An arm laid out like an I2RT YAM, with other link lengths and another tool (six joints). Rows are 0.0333 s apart.
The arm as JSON. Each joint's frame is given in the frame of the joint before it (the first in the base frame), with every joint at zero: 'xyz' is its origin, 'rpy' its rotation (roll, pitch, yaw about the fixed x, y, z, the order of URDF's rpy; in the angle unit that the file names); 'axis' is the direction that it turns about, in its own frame. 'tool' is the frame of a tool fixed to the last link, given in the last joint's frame.
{
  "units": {
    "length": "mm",
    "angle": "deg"
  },
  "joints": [
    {
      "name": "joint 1",
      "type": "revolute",
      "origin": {
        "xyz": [
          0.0,
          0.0,
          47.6
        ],
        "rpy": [
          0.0,
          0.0,
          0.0
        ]
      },
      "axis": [
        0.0,
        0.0,
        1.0
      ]
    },
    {
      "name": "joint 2",
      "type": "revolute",
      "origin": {
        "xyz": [
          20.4,
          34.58,
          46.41
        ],
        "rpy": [
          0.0,
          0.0,
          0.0
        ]
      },
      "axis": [
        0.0,
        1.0,
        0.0
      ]
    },
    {
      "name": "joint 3",
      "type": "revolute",
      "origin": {
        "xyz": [
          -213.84,
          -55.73,
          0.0
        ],
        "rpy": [
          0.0,
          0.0,
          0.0
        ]
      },
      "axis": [
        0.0,
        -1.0,
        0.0
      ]
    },
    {
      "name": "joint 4",
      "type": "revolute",
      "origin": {
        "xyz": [
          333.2,
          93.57,
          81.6
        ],
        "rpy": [
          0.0,
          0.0,
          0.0
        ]
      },
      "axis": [
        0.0,
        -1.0,
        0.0
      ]
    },
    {
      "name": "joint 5",
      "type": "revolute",
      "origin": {
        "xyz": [
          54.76,
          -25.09,
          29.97
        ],
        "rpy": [
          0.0,
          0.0,
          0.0
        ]
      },
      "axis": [
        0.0,
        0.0,
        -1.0
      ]
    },
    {
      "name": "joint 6",
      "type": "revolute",
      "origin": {
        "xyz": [
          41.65,
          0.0,
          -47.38
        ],
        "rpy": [
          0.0,
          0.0,
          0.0
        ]
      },
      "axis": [
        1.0,
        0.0,
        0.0
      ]
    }
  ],
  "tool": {
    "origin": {
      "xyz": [
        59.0,
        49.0,
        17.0
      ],
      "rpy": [
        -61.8,
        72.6,
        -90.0
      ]
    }
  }
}
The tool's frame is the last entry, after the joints.
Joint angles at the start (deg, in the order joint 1, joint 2, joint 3, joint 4, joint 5, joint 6): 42.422 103.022 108.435 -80.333 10.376 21.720
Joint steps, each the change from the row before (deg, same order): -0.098 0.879 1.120 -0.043 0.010 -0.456; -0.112 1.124 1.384 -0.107 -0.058 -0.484; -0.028 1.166 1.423 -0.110 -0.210 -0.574; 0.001 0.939 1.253 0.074 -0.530 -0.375; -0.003 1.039 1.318 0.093 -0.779 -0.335; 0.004 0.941 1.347 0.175 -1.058 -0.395; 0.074 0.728 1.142 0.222 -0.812 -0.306; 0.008 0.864 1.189 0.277 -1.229 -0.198; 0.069 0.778 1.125 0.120 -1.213 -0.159
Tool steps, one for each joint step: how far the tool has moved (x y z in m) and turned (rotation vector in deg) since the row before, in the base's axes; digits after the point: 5 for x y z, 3 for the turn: 0.00262 0.00167 0.00067 -0.016 -0.171 0.332; 0.00312 0.00216 0.00046 -0.008 -0.096 0.362; 0.00241 0.00285 0.00034 0.068 0.001 0.572; 0.00174 0.00319 0.00125 0.521 0.035 0.501; 0.00173 0.00373 0.00099 0.700 0.205 0.531; 0.00118 0.00403 0.00210 1.020 0.217 0.681; 0.00062 0.00363 0.00237 0.909 0.019 0.604; 0.00098 0.00416 0.00190 1.211 0.317 0.572; 0.00008 0.00394 0.00200 1.119 0.406 0.602
